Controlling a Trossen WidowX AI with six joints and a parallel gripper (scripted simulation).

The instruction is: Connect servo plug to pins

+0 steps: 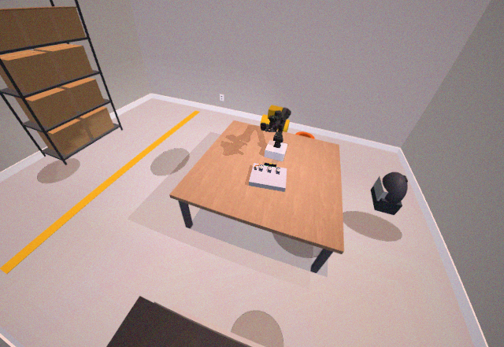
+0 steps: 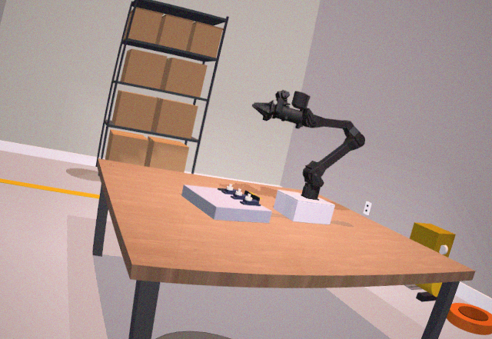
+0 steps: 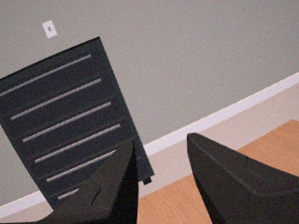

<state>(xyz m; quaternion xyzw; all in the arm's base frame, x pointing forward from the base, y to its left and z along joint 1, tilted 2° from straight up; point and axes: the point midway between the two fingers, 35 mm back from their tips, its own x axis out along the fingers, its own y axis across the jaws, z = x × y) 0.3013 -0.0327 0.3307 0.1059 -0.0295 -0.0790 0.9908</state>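
Now: the yellow band 350 mm below my gripper tip, 60 mm to the left of it and 60 mm behind it. Also, from my gripper tip: holder: 400 mm below, 100 mm ahead, 90 mm to the left; servo: 380 mm below, 70 mm to the left, 10 mm behind; dark dot: 350 mm below, 60 mm behind, 50 mm to the left.
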